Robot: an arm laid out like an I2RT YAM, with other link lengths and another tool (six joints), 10 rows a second.
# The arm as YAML. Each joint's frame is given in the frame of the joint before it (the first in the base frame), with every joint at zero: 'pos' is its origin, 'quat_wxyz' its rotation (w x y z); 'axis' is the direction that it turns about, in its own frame. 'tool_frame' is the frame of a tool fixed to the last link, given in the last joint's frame.
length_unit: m
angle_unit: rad
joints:
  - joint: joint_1
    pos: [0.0, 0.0, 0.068]
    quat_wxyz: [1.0, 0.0, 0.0, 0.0]
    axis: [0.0, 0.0, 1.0]
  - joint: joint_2
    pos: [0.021, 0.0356, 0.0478]
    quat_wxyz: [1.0, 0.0, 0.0, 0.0]
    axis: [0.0, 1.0, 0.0]
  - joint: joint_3
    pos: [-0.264, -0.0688, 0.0]
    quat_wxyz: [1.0, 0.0, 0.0, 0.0]
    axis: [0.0, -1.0, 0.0]
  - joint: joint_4
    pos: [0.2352, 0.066, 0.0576]
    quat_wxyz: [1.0, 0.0, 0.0, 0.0]
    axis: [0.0, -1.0, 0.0]
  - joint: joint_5
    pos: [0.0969, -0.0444, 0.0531]
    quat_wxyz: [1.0, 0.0, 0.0, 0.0]
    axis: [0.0, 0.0, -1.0]
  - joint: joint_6
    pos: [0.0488, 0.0, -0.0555]
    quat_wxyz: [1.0, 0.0, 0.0, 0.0]
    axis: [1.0, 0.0, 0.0]
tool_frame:
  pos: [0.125, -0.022, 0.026]
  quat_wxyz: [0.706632, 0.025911, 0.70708, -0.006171]
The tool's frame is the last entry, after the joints.
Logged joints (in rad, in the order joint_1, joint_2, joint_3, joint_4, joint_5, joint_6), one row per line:
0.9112 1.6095 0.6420 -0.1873 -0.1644 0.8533
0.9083 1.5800 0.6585 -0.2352 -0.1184 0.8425
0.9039 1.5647 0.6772 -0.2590 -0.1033 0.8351
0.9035 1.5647 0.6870 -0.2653 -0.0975 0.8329
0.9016 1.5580 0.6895 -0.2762 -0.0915 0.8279
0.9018 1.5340 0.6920 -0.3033 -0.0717 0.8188
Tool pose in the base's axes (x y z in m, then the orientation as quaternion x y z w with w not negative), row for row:
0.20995 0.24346 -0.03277 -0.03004 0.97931 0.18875 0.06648
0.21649 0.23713 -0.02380 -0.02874 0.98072 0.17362 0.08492
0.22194 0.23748 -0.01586 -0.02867 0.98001 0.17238 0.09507
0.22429 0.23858 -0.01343 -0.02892 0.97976 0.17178 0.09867
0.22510 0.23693 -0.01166 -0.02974 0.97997 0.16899 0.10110
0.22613 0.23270 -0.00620 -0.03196 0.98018 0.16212 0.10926
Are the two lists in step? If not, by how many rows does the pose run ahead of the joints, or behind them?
They are in step.
